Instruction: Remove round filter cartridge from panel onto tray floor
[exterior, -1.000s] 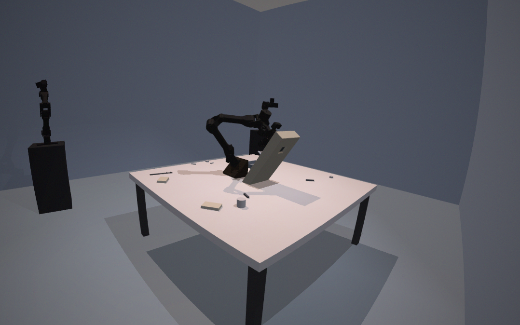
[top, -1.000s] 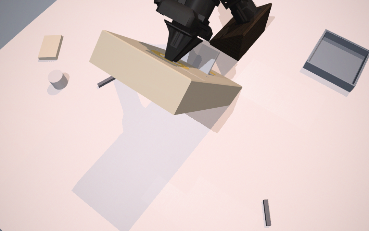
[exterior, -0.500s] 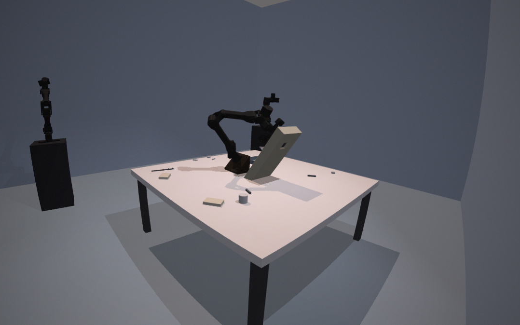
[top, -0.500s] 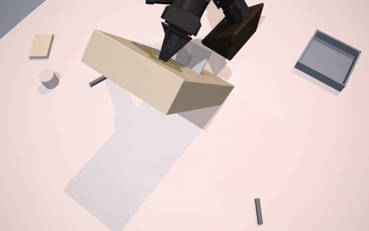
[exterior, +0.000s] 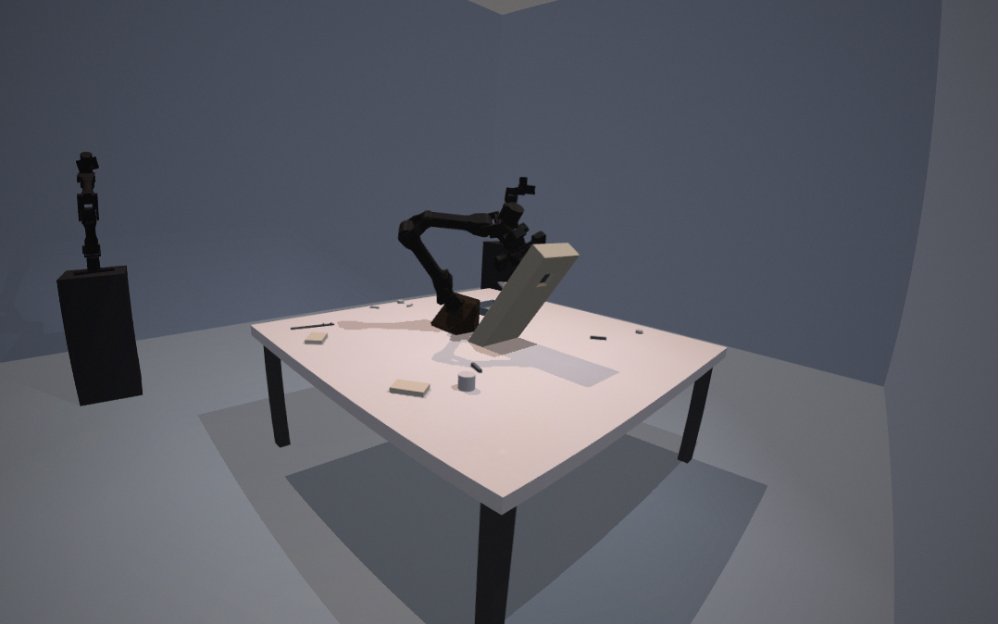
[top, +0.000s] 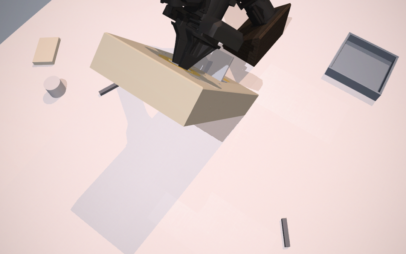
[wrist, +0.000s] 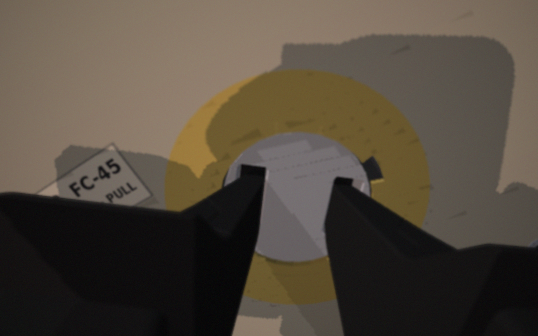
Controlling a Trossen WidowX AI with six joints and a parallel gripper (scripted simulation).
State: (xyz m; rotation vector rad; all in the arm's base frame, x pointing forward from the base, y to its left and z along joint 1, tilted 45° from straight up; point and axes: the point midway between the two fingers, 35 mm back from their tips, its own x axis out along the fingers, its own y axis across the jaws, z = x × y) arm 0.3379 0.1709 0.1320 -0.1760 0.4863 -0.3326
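My gripper tip is 1 cm short of the round filter cartridge and 1 cm above it. From my gripper tip the other things lie so: grey tray: 46 cm behind, 26 cm below, 25 cm to the left.
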